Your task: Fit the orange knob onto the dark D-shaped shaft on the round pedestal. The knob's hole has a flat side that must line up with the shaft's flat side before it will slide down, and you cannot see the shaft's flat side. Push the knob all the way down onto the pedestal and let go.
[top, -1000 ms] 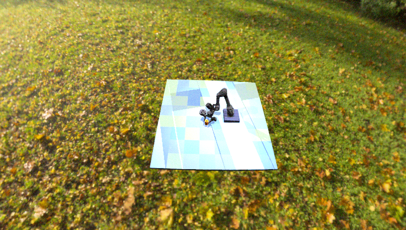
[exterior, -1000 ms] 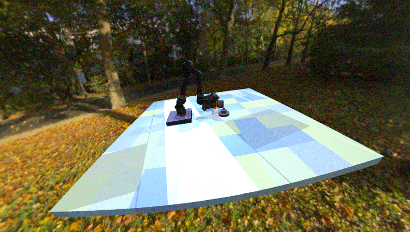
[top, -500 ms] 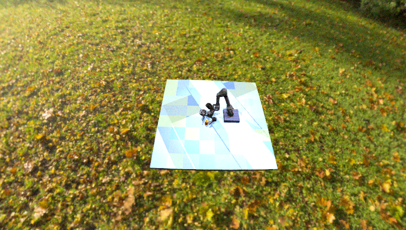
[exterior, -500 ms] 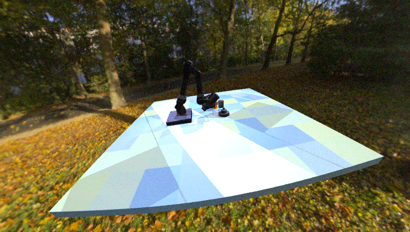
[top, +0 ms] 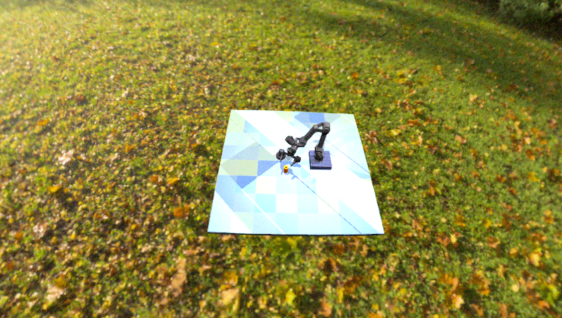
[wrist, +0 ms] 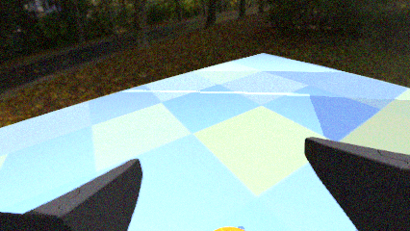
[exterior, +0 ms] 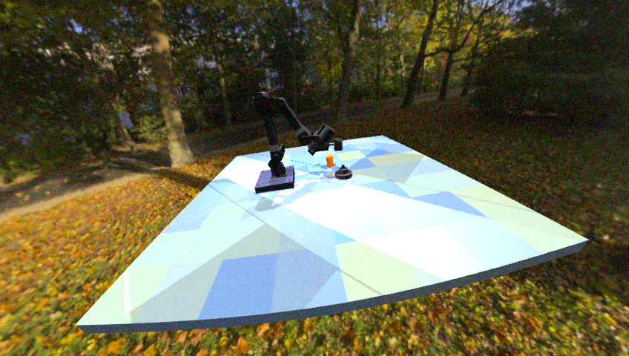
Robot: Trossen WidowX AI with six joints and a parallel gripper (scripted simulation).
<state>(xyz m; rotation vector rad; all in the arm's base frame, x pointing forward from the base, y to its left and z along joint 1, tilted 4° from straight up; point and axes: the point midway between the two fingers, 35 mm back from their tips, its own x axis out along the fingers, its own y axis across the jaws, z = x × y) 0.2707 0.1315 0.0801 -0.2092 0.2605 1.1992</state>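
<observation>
The orange knob lies 90 mm below my gripper tip, 20 mm to the right of it and 10 mm behind it. Also, from my gripper tip: round pedestal (170 mm to the right, 90 mm below, 50 mm ahead).
</observation>
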